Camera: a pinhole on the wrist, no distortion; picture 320 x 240 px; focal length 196.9 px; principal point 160.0 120.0 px. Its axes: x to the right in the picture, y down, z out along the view. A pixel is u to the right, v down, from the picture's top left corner.
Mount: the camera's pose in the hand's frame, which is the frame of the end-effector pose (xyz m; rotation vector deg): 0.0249 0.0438 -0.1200 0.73 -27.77 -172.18
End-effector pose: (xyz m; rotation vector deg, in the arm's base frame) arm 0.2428 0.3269 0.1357 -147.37 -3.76 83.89
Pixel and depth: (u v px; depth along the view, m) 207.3 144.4 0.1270
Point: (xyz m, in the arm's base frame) 0.2309 0.2622 0.1270
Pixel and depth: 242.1 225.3 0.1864
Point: 0.1423 0.3324 0.1316
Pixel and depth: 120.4 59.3 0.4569
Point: 0.0431 0.0517 -0.1351
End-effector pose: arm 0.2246 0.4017 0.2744 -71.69 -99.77 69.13
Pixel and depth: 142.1 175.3 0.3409
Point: 0.0200 0.3934 0.1338
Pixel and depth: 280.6 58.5 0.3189
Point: 0.2202 0.2043 0.0155
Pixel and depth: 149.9 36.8 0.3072
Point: 0.1891 0.4127 -0.0188
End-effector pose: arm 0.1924 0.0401 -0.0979 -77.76 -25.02 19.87
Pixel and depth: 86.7 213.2 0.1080
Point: 0.2521 0.0771 -0.1241
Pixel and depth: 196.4 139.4 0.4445
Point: -0.0168 0.3051 -0.1871
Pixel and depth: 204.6 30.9 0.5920
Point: -0.1075 0.3621 -0.5189
